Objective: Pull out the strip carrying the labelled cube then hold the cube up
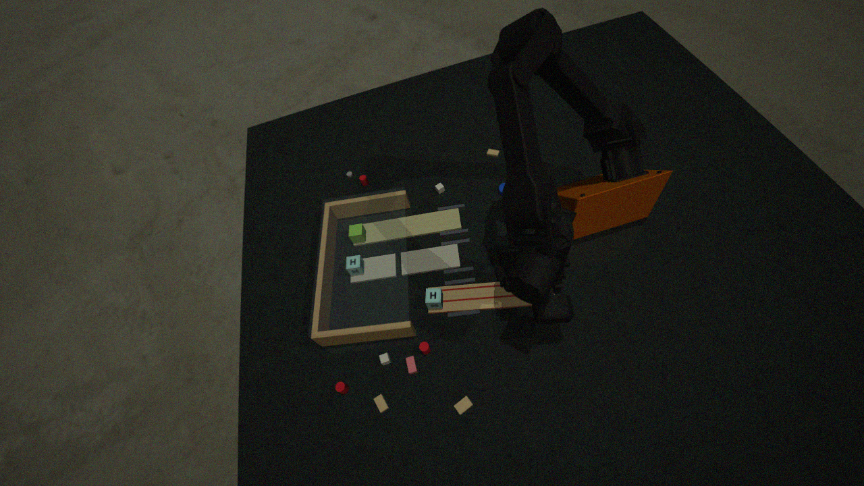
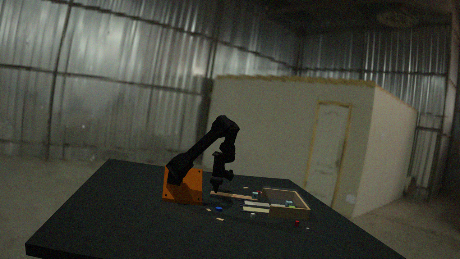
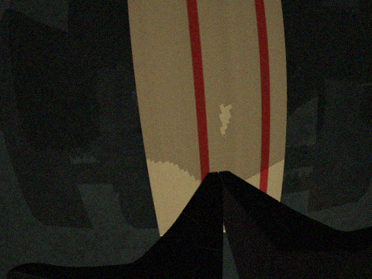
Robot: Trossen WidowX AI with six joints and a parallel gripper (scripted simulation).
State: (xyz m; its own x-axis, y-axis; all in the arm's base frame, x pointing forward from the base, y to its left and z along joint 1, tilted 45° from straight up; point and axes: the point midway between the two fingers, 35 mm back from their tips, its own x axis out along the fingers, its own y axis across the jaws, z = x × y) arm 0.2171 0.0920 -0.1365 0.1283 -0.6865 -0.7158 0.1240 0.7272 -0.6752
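The red-lined strip is 10 cm ahead of my gripper tip and 1 cm to the right of it.
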